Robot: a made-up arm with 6 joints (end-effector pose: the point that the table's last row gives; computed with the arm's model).
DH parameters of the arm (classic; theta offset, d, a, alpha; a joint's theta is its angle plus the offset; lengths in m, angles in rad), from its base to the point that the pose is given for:
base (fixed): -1.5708 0.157 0 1.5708
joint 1: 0 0.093 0.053 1.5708
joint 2: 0 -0.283 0.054 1.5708
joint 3: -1.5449 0 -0.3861 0
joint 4: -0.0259 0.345 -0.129 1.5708
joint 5: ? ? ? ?
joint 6: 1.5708 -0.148 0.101 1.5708
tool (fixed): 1.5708 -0.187 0 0
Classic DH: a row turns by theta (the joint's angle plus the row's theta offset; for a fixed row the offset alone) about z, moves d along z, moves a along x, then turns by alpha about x.
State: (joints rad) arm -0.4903 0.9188 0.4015 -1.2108 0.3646 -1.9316
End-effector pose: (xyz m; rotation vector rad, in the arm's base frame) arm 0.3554 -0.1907 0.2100 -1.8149 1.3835 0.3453
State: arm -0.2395 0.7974 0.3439 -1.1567 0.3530 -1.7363
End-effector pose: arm 0.3096 -0.1463 0.2535 -1.9464 1.3003 0.0553
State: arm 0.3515 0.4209 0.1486 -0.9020 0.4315 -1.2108
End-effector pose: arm 0.2211 -0.0903 0.2744 -2.1085 0.9011 -0.3291
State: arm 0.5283 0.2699 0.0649 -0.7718 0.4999 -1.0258
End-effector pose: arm 0.2128 -0.0928 0.2723 -2.0982 0.7950 -0.3330
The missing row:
joint 5: 0 0.126 0.224 -1.5708
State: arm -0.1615 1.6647 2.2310 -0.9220 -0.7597 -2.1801
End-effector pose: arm 0.0965 -0.1155 0.7207 -0.5056 1.0598 -2.2121
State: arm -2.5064 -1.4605 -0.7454 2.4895 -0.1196 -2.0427
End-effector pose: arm 0.4753 -0.0017 0.2144 1.7956 -1.5786 0.2883
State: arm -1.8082 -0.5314 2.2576 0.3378 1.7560 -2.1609
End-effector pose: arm 0.4523 -0.7134 0.5533 1.6146 -2.5370 0.0772
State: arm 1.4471 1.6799 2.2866 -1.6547 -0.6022 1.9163
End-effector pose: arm 0.4254 0.6655 0.4660 0.2712 -1.6448 1.1679
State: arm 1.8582 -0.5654 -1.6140 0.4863 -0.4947 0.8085
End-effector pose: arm 0.3585 0.1464 0.5132 -1.8889 0.6579 1.0408
